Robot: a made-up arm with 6 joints. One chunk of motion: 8 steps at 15 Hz.
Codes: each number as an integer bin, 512 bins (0 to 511) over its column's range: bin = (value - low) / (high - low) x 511, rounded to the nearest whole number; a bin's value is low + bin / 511 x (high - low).
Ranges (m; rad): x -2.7..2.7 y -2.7..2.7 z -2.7..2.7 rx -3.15..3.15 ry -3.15..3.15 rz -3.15..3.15
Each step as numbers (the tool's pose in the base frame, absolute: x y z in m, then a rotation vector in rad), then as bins.
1 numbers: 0.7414 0.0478 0.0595 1.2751 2.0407 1.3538
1 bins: 326 260 261 359 421 365
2 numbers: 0.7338 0.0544 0.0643 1.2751 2.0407 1.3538
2 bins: 325 261 262 359 421 365
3 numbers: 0.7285 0.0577 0.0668 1.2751 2.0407 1.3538
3 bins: 324 261 262 359 421 365
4 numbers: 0.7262 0.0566 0.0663 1.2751 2.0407 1.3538
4 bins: 324 261 262 359 421 365
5 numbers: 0.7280 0.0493 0.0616 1.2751 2.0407 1.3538
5 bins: 324 260 261 359 421 365
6 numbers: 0.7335 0.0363 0.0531 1.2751 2.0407 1.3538
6 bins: 325 259 261 359 421 365
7 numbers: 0.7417 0.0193 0.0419 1.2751 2.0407 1.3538
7 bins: 326 257 259 359 421 365
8 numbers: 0.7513 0.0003 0.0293 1.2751 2.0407 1.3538
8 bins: 327 256 258 359 421 365
